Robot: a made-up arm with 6 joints. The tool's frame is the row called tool.
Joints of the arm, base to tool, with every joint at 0 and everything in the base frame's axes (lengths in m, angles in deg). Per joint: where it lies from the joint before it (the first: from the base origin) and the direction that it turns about. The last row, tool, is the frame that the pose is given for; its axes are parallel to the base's.
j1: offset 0.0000 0.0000 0.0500 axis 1 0 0
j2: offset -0.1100 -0.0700 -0.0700 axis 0 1 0
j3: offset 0.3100 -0.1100 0.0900 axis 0 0 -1
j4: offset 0.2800 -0.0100 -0.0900 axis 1 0 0
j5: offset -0.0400 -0.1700 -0.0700 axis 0 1 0
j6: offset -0.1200 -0.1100 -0.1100 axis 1 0 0
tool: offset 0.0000 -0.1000 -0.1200
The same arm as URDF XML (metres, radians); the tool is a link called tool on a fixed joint. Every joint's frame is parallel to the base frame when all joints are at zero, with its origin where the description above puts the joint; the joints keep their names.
<robot name="arm">
<link name="base"/>
<link name="link1"/>
<link name="link2"/>
<link name="link3"/>
<link name="link4"/>
<link name="link5"/>
<link name="link6"/>
<link name="tool"/>
<joint name="j1" type="continuous"><parent link="base"/><child link="link1"/><origin xyz="0.0000 0.0000 0.0500"/><axis xyz="1 0 0"/></joint>
<joint name="j2" type="continuous"><parent link="link1"/><child link="link2"/><origin xyz="-0.1100 -0.0700 -0.0700"/><axis xyz="0 1 0"/></joint>
<joint name="j3" type="continuous"><parent link="link2"/><child link="link3"/><origin xyz="0.3100 -0.1100 0.0900"/><axis xyz="0 0 -1"/></joint>
<joint name="j4" type="continuous"><parent link="link3"/><child link="link4"/><origin xyz="0.2800 -0.0100 -0.0900"/><axis xyz="1 0 0"/></joint>
<joint name="j5" type="continuous"><parent link="link4"/><child link="link5"/><origin xyz="-0.0400 -0.1700 -0.0700"/><axis xyz="0 1 0"/></joint>
<joint name="j6" type="continuous"><parent link="link5"/><child link="link6"/><origin xyz="-0.1200 -0.1100 -0.1100"/><axis xyz="1 0 0"/></joint>
<joint name="tool_joint" type="fixed"><parent link="link6"/><child link="tool"/><origin xyz="0.0000 -0.1000 -0.1200"/></joint>
</robot>

